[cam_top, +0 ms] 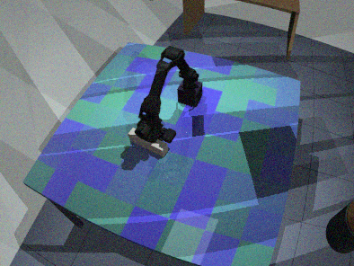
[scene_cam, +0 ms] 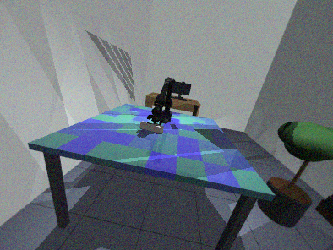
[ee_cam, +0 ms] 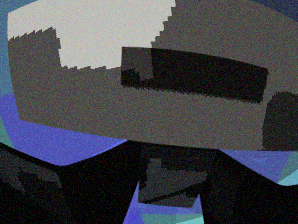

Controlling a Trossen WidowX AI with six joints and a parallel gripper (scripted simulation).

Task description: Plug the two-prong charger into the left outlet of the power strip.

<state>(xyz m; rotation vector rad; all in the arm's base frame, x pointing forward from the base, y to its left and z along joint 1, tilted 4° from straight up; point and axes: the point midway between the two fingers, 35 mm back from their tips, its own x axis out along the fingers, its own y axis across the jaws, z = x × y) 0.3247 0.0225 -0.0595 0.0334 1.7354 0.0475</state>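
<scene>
My gripper tip is now 20 mm short of the two-prong charger and 10 mm below it.
</scene>
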